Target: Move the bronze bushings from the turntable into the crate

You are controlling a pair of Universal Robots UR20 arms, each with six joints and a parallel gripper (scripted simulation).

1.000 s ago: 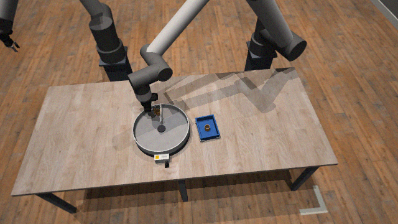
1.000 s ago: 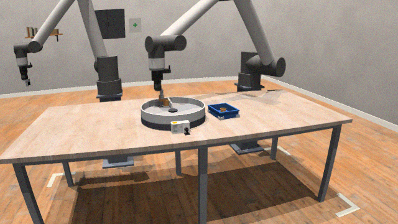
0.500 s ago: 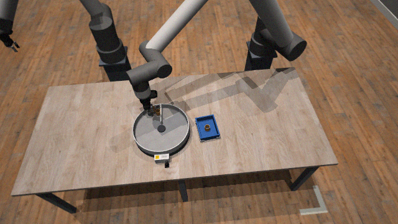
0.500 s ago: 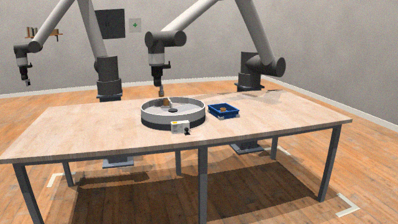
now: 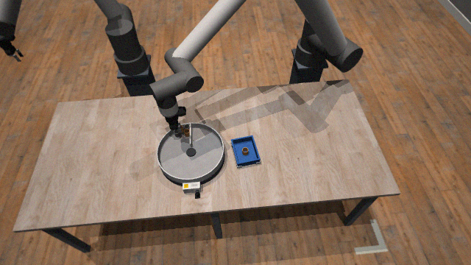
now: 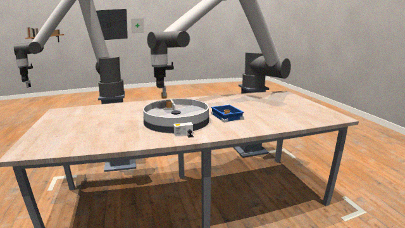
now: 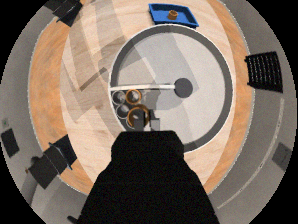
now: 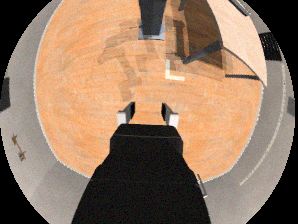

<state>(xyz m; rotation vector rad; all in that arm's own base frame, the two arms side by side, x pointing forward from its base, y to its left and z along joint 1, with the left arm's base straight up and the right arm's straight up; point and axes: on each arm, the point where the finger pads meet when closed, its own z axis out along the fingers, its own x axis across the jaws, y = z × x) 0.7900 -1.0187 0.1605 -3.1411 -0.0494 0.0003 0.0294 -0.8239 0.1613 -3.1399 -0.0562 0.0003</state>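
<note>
Right now the blue crate is 40 cm to the left of my left hand, 14 cm below it and 10 cm ahead of it. Also, from my left hand: turntable 11 cm below, 11 cm ahead, 6 cm to the left.
</note>
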